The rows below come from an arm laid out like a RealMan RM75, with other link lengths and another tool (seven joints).
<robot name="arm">
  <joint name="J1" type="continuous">
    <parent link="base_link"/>
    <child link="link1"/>
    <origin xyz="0 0 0.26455" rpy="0 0 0"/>
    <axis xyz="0 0 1"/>
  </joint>
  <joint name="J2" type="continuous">
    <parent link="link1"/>
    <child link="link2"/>
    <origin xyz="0 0 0" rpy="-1.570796 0 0"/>
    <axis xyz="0 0 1"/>
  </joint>
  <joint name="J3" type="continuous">
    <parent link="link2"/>
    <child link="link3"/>
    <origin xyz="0 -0.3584 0" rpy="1.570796 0 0"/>
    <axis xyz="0 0 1"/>
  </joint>
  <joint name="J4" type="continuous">
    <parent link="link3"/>
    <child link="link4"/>
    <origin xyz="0 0 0" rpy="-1.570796 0 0"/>
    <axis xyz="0 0 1"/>
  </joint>
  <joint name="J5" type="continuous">
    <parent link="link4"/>
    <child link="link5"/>
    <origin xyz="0 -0.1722 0" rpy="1.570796 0 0"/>
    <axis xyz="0 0 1"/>
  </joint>
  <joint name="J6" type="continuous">
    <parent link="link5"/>
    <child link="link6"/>
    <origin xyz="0 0 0" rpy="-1.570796 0 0"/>
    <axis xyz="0 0 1"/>
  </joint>
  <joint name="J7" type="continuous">
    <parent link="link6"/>
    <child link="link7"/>
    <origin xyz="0 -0.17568 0" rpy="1.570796 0 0"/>
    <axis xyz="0 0 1"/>
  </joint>
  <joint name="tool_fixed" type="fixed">
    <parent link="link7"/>
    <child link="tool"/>
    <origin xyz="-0.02 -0.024 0.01" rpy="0 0.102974 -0.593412"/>
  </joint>
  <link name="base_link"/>
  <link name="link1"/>
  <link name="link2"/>
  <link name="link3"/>
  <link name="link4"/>
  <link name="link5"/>
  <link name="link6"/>
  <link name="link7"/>
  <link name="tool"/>
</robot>
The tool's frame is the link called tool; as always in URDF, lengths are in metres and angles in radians. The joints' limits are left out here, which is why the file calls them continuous.
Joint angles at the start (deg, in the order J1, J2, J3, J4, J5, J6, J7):
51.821, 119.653, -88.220, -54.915, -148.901, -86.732, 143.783
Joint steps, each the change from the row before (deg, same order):
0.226, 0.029, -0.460, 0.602, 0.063, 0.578, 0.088
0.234, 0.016, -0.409, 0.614, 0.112, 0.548, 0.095
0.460, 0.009, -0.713, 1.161, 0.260, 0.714, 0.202
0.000, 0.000, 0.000, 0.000, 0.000, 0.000, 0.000
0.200, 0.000, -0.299, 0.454, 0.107, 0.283, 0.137
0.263, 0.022, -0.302, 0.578, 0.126, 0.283, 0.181
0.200, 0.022, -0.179, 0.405, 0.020, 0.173, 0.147
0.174, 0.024, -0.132, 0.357, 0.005, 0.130, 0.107
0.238, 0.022, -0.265, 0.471, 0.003, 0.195, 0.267
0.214, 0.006, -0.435, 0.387, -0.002, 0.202, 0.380
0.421, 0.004, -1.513, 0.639, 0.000, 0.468, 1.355
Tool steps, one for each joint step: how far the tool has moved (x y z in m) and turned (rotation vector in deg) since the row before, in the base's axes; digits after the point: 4 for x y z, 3 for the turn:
0.0001, 0.0006, -0.0016, -0.009, -0.219, 0.147
0.0000, 0.0006, -0.0014, -0.005, -0.167, 0.085
0.0004, 0.0004, -0.0024, -0.186, -0.390, -0.056
0.0000, 0.0000, 0.0000, 0.000, 0.000, 0.000
0.0001, 0.0003, -0.0009, -0.041, -0.164, -0.039
0.0000, 0.0001, -0.0012, -0.073, -0.187, -0.124
0.0001, 0.0002, -0.0007, -0.022, -0.178, -0.095
0.0001, 0.0001, -0.0006, -0.034, -0.159, -0.089
0.0002, 0.0002, -0.0007, 0.011, -0.272, -0.150
0.0003, 0.0002, -0.0006, 0.038, -0.367, -0.100
0.0009, 0.0000, -0.0015, 0.215, -1.096, -0.202

